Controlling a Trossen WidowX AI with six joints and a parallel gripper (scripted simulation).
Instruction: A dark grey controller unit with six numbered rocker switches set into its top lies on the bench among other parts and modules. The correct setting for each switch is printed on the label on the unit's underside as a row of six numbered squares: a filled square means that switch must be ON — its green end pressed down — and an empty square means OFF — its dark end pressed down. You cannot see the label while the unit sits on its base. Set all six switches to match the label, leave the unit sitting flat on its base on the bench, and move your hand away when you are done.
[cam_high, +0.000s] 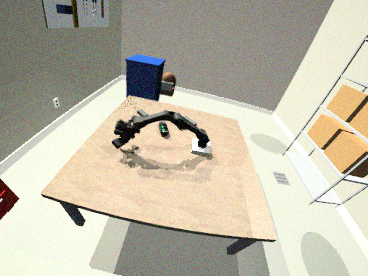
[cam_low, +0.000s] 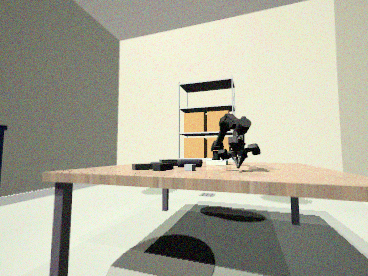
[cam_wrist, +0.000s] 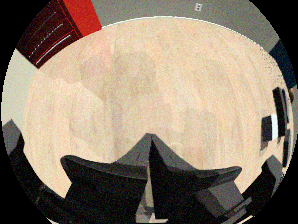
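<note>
The small block is 60 mm behind my gripper tip, 230 mm to the right of it and 10 mm below it. Also, from my gripper tip: long dark block 420 mm behind, 430 mm to the right.
</note>
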